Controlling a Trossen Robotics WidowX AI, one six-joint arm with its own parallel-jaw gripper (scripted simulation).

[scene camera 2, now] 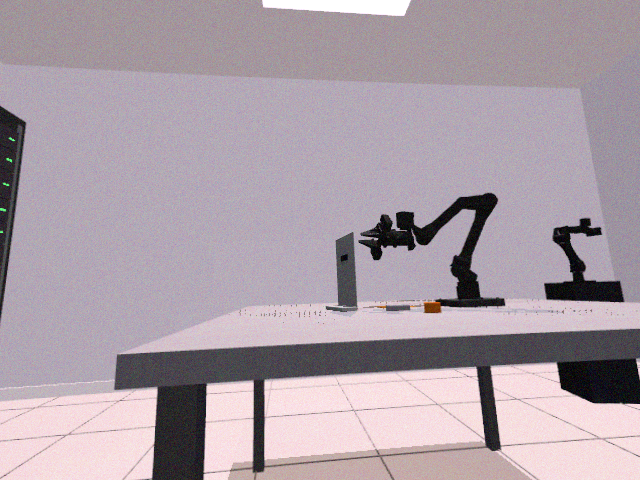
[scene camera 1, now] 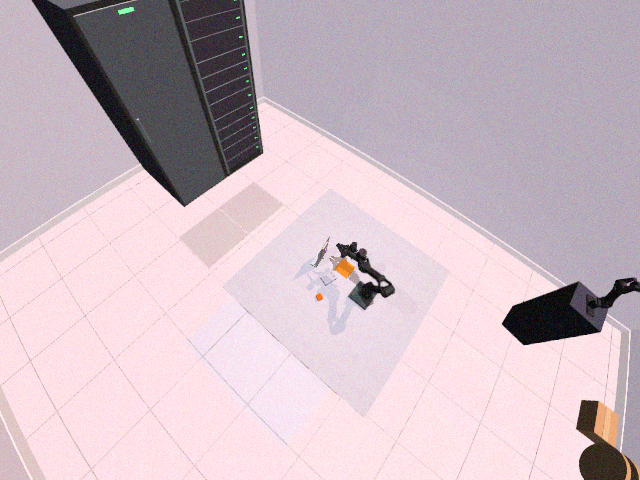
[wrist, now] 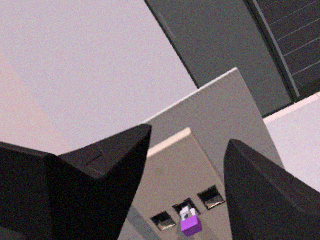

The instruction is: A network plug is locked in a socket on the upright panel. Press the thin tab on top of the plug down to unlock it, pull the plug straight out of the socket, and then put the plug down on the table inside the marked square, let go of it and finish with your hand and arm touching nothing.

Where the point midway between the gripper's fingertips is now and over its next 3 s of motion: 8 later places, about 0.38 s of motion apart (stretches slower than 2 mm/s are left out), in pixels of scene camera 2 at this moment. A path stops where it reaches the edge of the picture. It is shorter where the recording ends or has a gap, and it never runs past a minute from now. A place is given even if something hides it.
My gripper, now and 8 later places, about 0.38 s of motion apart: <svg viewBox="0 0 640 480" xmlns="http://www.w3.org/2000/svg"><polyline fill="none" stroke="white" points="359,237 365,248 376,256 376,259 366,259 361,258 356,258 351,259 349,259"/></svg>
